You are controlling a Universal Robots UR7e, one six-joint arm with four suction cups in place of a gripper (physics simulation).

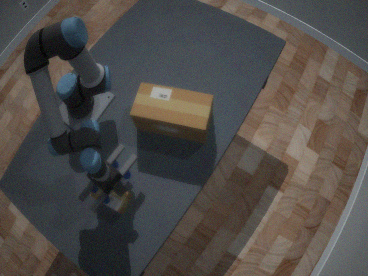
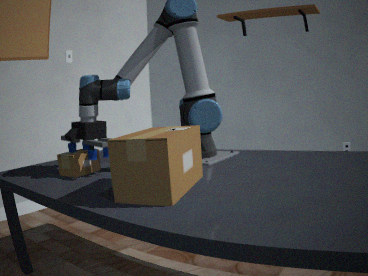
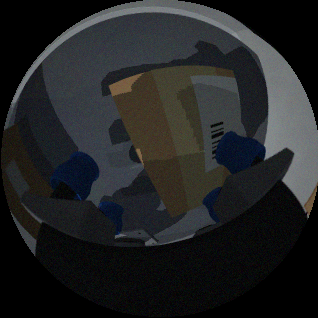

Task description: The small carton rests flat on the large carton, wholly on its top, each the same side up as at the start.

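Seen in the pictures: end effector, tool point: [image 2: 89,155] [image 3: 157,184]; arm's base, origin of the base link: [image 1: 80,104].
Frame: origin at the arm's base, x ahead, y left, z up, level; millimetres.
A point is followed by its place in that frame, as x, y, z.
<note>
The small carton [image 1: 124,202] {499, -213, 56} [image 2: 71,165] {494, -180, 34} [image 3: 165,133] {456, -195, 70} lies flat on the dark table near its front left corner, with a white barcode label on top. The large carton [image 1: 172,109] {449, 187, 145} [image 2: 154,169] {554, 296, 77} stands upright in the middle of the table, label up, well apart from the small one. My suction gripper [image 1: 108,180] {401, -185, 56} [image 2: 87,150] {401, -185, 56} [image 3: 160,184] {401, -185, 56} hangs right over the small carton. Two of its blue cups are over the carton's top and the other two are off its side. The cups are down at the top's level; I cannot tell whether they touch. Suction is off and nothing is held.
The arm's base plate [image 1: 102,103] {100, 72, 0} [image 2: 219,156] {-1, 102, 0} is bolted to the table [image 1: 193,44] {252, 590, -9} [image 2: 267,184] {298, 452, -9} behind the large carton. The table's front edge runs close to the small carton. A wooden shelf [image 2: 267,11] hangs high on the back wall.
</note>
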